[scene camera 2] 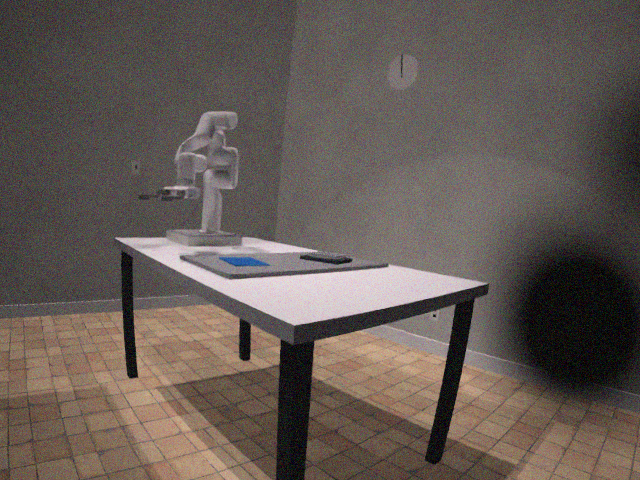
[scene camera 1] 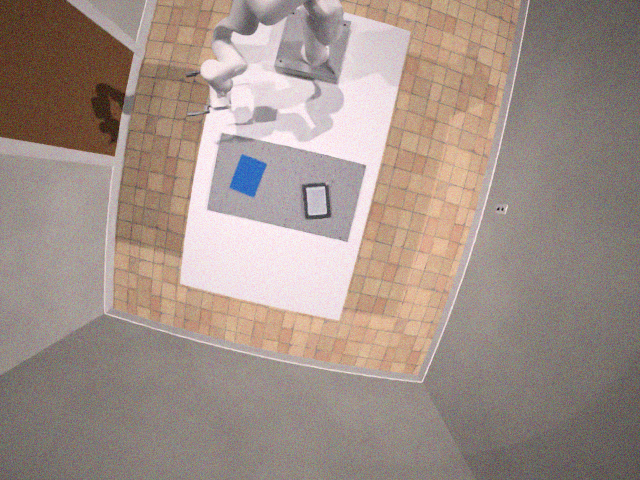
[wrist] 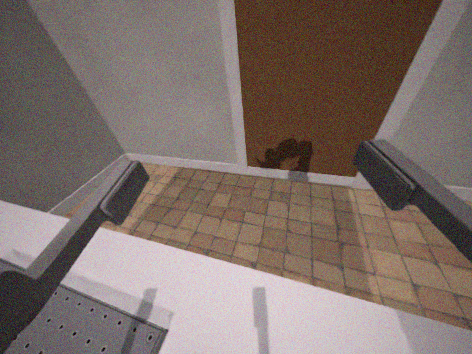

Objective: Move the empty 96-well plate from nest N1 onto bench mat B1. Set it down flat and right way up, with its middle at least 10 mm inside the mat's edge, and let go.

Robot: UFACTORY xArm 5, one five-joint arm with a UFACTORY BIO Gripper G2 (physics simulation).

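Places are measured from the arm's base along level axes (x ahead, y left, z up), in metres.
Pixels of known places: end effector, tool point: (scene camera 2: 155, 198) (scene camera 1: 192, 93) (wrist: 245, 181); arm's base, origin of the base link: (scene camera 2: 210, 233) (scene camera 1: 315, 52).
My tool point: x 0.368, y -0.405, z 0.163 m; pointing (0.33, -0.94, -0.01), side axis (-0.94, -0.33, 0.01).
Ahead of a thing's pixels: the offset from my tool point to its top centre. "pt": to the spot under its first point. Level surfaces: height alone.
A pale plate @(dx +0.283, dy +0.605, dz -0.175 m) (scene camera 1: 316, 200) sits in the dark-framed nest @(dx +0.283, dy +0.605, dz -0.186 m) (scene camera 1: 304, 202) on the right part of the grey board; in scene camera 2 the nest @(pt dx +0.317, dy +0.572, dz -0.185 m) (scene camera 2: 325, 257) looks low and dark and the plate is hard to make out. The blue mat @(dz -0.199 m) (scene camera 1: 248, 175) (scene camera 2: 244, 261) lies flat on the left part of the same board. My gripper (scene camera 1: 190, 94) (scene camera 2: 142, 196) (wrist: 257, 182) is open and empty, with its fingers wide apart. It points sideways, high above and out past the table's left edge, away from plate and mat. Plate and mat do not show in the wrist view.
The grey perforated board @(dz -0.201 m) (scene camera 1: 273, 219) (scene camera 2: 289, 268) (wrist: 85, 330) lies on the white table @(dz -0.214 m) (scene camera 1: 258, 268) (scene camera 2: 361, 294) (wrist: 210, 280). The arm's base plate (scene camera 1: 289, 51) (scene camera 2: 178, 237) stands on the table behind the board. A brown door panel (scene camera 1: 56, 93) (wrist: 325, 65) is in the wall beyond the fingers.
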